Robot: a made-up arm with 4 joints.
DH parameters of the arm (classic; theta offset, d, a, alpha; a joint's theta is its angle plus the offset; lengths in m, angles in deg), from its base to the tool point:
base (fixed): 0 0 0 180
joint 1: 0 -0.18 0.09 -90
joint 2: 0 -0.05 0.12 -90
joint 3: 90 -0.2 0.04 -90
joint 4: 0 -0.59 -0.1 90
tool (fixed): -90 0.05 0 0
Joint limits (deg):
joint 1: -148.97..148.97
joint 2: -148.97..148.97
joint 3: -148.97..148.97
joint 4: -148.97..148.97
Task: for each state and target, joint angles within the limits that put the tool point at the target. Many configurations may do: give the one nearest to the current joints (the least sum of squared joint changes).
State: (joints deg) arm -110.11 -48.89 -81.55 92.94
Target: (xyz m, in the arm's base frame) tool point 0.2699 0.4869 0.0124
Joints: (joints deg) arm -139.41 -47.83 -96.09 85.45
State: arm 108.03 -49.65 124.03 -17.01
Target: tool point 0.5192 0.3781 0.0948
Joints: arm 63.20 -68.78 107.61 -32.25
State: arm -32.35 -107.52 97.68 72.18
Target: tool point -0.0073 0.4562 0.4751
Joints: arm 5.17 -80.72 131.89 70.24
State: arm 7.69 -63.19 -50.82 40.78
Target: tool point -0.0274 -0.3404 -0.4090
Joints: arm 26.54 -76.88 -38.08 40.48
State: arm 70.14 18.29 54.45 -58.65
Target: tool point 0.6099 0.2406 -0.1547
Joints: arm 54.38 -24.19 86.16 -69.95
